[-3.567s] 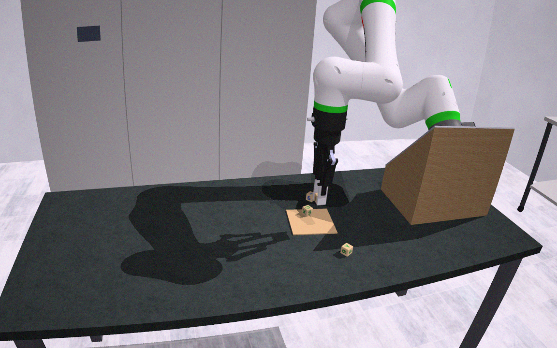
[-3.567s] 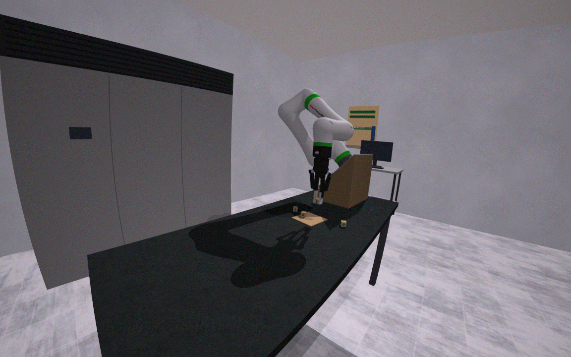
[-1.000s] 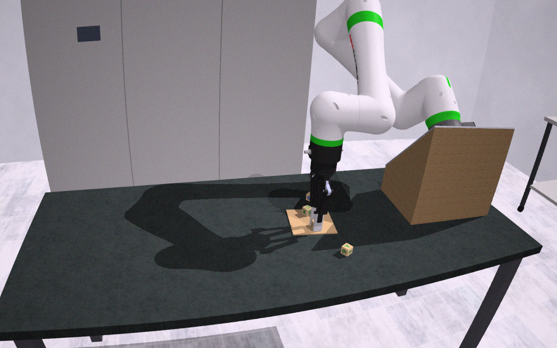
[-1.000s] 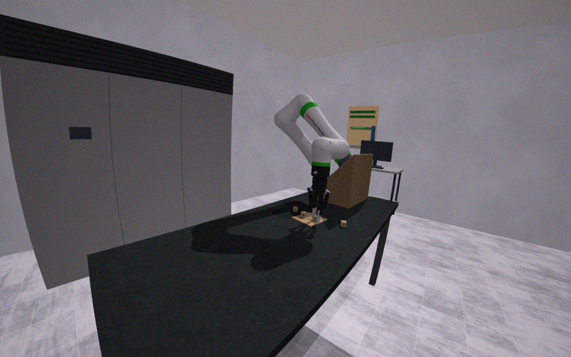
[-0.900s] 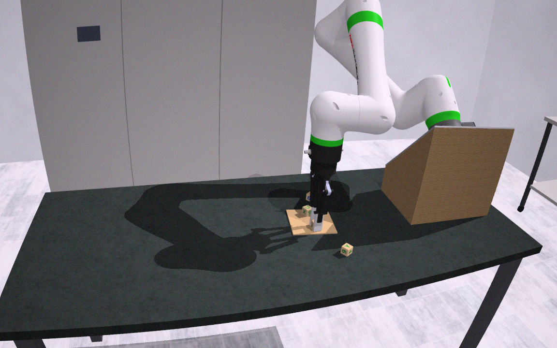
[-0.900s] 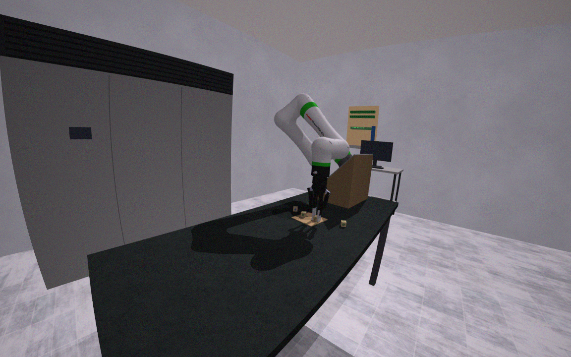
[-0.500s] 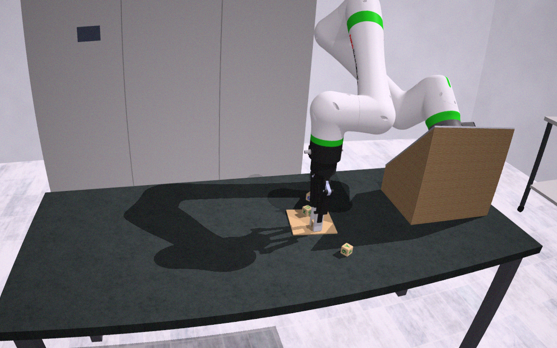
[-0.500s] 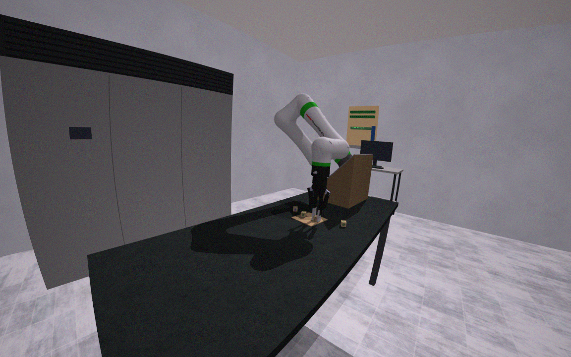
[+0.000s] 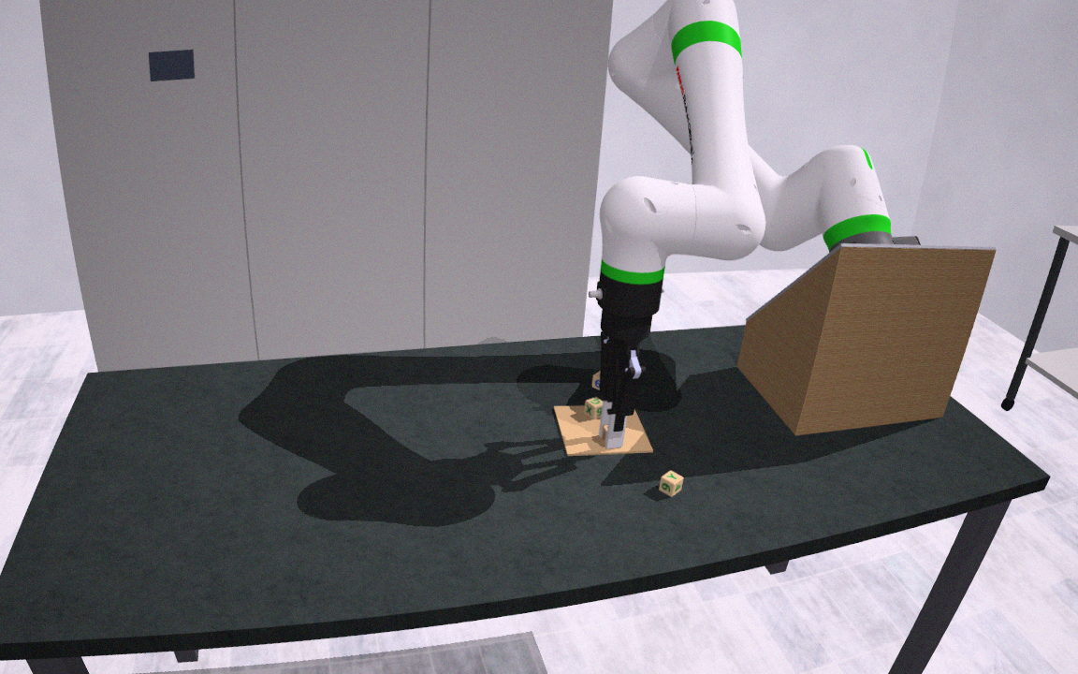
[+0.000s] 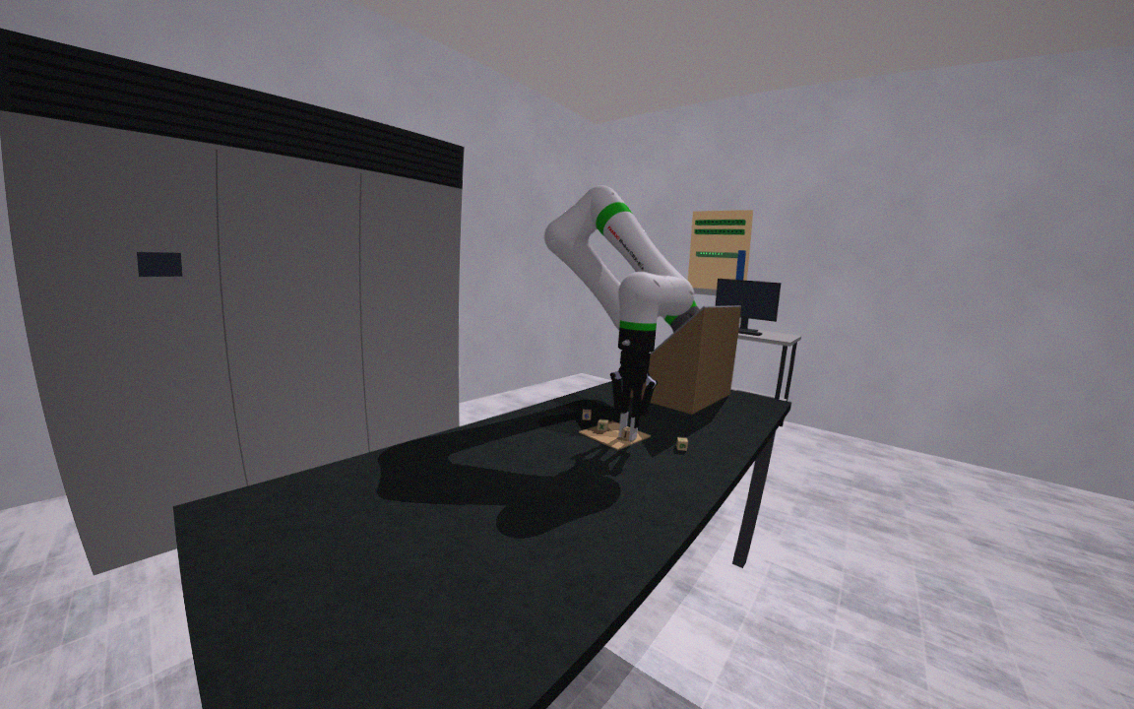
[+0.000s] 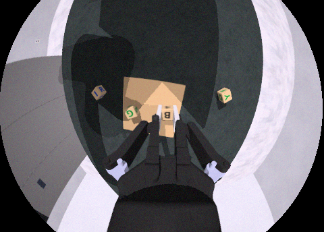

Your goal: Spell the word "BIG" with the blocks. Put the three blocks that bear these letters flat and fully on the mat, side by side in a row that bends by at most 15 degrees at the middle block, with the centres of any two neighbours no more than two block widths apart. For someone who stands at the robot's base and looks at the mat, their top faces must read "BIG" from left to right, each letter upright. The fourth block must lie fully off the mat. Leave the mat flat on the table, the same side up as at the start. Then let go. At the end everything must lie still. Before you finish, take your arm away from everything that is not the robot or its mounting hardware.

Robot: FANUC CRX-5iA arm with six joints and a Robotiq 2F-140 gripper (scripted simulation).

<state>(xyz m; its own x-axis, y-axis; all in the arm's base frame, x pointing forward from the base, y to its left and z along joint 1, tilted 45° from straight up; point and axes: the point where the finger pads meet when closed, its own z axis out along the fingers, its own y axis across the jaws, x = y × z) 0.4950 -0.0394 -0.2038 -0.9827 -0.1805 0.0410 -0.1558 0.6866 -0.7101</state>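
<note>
Right now the tan mat is 10 mm ahead of my hand, 40 mm to the right of it and 40 mm below it.
</note>
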